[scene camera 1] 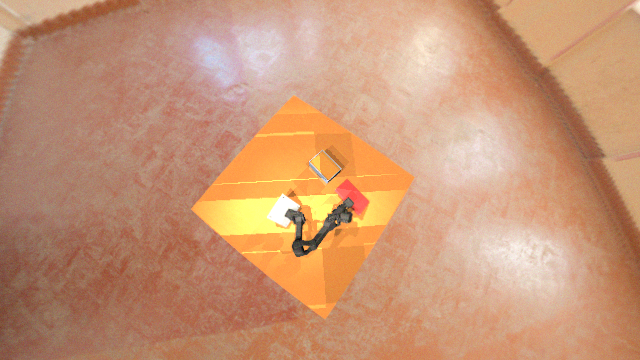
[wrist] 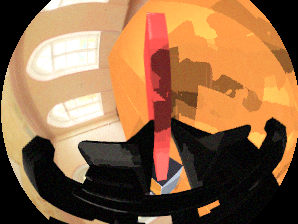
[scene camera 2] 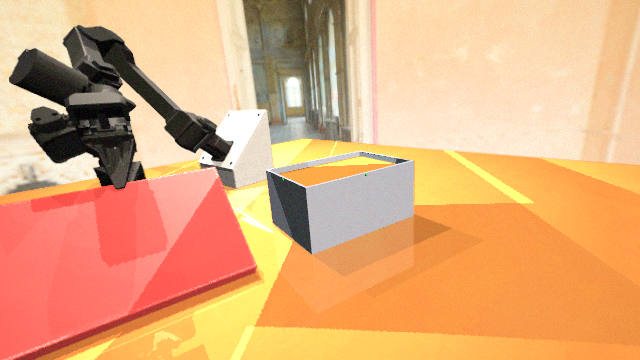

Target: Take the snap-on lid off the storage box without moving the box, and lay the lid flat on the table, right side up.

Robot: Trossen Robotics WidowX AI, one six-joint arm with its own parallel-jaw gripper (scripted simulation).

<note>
I see my gripper (scene camera 2: 122,193), a red lid (scene camera 2: 87,261) and a grey storage box (scene camera 2: 321,203).
The red lid is seen too in the wrist view (wrist: 157,68). My gripper shows as well in the wrist view (wrist: 161,122).
</note>
